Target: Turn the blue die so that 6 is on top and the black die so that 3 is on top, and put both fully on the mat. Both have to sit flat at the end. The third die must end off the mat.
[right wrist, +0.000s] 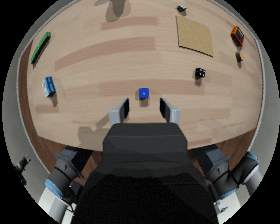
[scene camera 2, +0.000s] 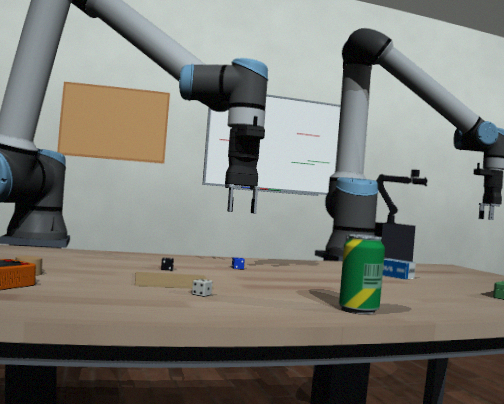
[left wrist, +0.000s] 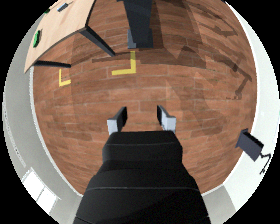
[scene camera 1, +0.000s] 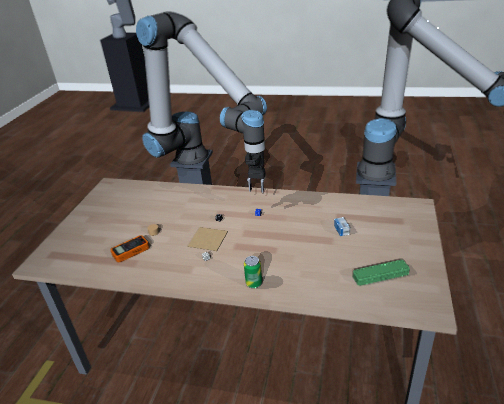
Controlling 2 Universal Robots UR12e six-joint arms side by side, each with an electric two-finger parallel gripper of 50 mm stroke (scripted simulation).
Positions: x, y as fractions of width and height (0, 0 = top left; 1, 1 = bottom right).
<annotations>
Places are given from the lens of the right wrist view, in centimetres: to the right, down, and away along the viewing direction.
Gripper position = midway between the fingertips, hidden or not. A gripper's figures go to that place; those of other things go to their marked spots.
my right gripper (right wrist: 0.52, 0.47): 1, -1, 16
tan mat (right wrist: 0.69, 0.16): 18, -25, 22
</annotations>
